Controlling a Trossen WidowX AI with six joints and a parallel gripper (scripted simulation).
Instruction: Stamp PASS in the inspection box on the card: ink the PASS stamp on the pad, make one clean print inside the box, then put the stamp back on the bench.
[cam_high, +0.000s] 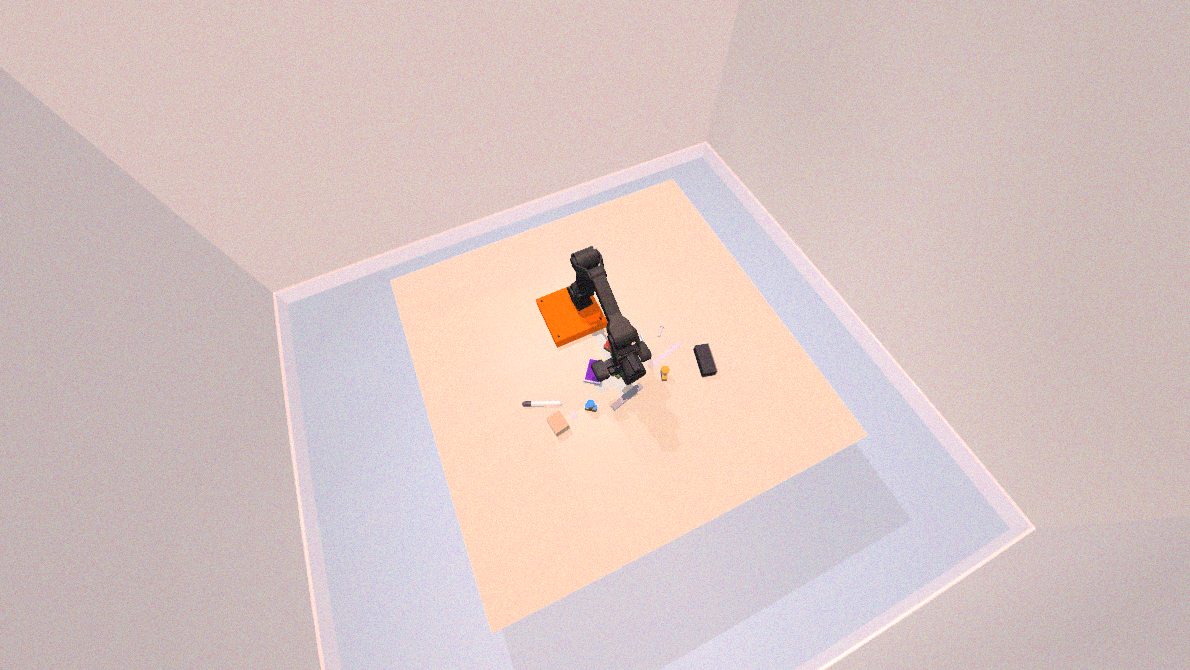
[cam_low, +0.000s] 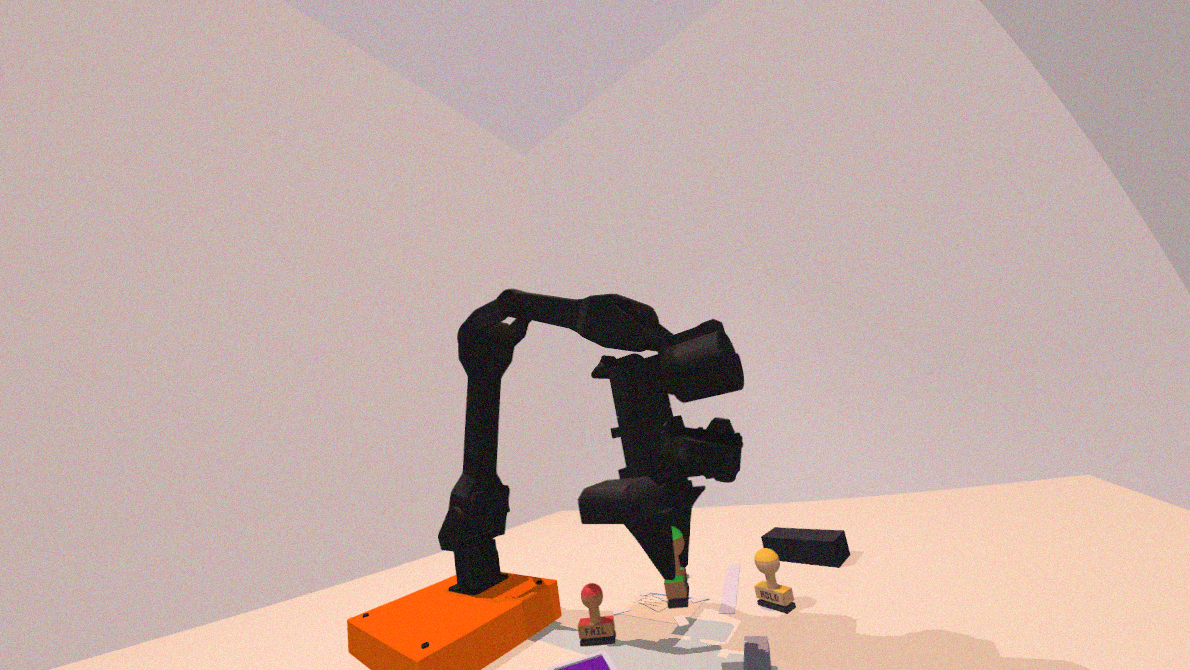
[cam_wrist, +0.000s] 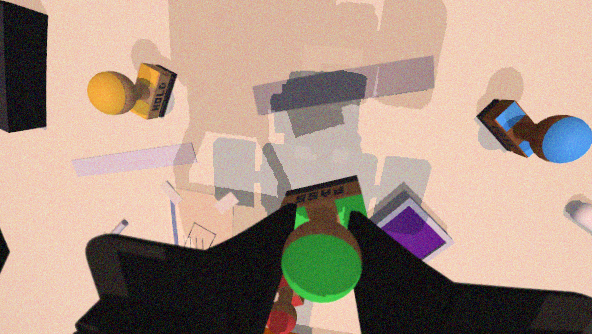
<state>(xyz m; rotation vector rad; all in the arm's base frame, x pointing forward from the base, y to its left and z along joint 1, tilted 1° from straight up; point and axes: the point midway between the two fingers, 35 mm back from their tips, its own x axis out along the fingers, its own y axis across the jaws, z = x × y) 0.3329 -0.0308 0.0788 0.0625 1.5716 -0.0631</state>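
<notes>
Right now the purple ink pad is 80 mm behind my gripper tip, 60 mm to the right of it and 90 mm below it. Round my gripper tip: red-topped stamp: 130 mm behind, 30 mm to the left, 70 mm below; then blue stamp: 30 mm ahead, 140 mm to the right, 70 mm below; then green-knobbed stamp: right at my gripper tip.
</notes>
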